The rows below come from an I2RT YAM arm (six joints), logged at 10 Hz.
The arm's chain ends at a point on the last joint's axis. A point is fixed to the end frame.
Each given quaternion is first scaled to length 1.
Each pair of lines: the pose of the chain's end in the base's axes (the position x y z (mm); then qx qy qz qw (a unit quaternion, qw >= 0)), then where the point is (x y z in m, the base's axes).
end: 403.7 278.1 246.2 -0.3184 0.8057 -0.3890 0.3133
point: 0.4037 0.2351 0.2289
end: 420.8 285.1 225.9 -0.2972 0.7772 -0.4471 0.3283
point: 0.4204 0.2407 0.2127
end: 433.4 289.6 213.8 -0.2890 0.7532 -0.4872 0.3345
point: 0.4328 0.2443 0.2039
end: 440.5 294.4 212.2 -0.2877 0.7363 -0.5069 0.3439
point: 0.4404 0.2488 0.2041
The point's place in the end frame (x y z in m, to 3 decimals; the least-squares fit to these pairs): 0.037 -0.007 0.027
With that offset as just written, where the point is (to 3 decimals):
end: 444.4 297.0 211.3 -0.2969 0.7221 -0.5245 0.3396
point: 0.445 0.251 0.205
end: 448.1 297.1 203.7 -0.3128 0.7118 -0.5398 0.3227
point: 0.448 0.251 0.200
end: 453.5 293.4 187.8 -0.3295 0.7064 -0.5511 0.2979
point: 0.453 0.247 0.187
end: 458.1 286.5 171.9 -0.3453 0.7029 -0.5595 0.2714
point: 0.457 0.240 0.173
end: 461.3 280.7 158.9 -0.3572 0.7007 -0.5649 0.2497
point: 0.460 0.234 0.161
